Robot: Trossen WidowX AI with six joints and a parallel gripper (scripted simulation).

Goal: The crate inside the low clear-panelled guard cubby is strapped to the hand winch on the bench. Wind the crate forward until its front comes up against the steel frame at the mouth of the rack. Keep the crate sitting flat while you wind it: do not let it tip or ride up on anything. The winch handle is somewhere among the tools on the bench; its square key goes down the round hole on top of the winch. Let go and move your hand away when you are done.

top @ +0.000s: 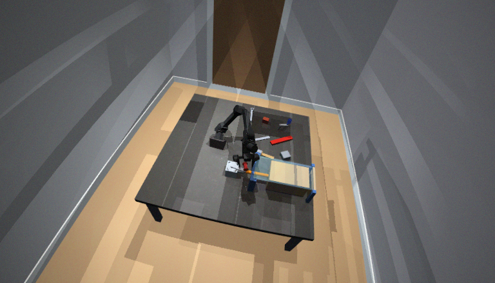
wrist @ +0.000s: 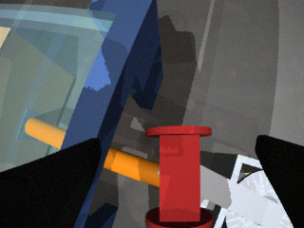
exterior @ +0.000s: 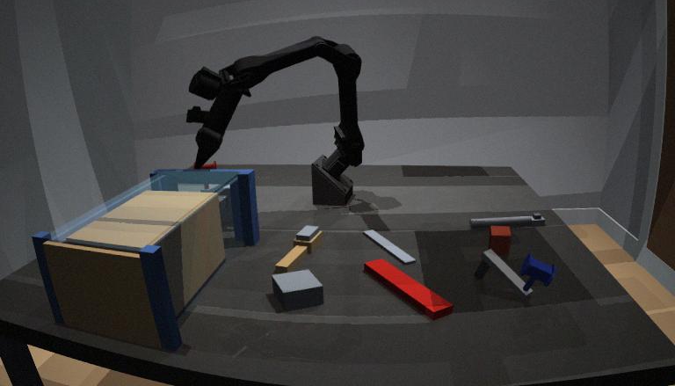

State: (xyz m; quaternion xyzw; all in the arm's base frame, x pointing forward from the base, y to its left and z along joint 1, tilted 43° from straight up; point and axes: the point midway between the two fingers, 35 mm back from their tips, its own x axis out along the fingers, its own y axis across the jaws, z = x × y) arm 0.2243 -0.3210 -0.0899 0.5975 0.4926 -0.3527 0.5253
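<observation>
Now: gripper tip 30 mm above the red spool-shaped grip and 20 mm to the right of it. Round my gripper tip: grey winch 130 mm below, 120 mm behind, 40 mm to the left; then clear-panelled cubby 300 mm ahead, 40 mm below; then wooden-handled tool 260 mm to the left, 150 mm ahead, 140 mm below.
</observation>
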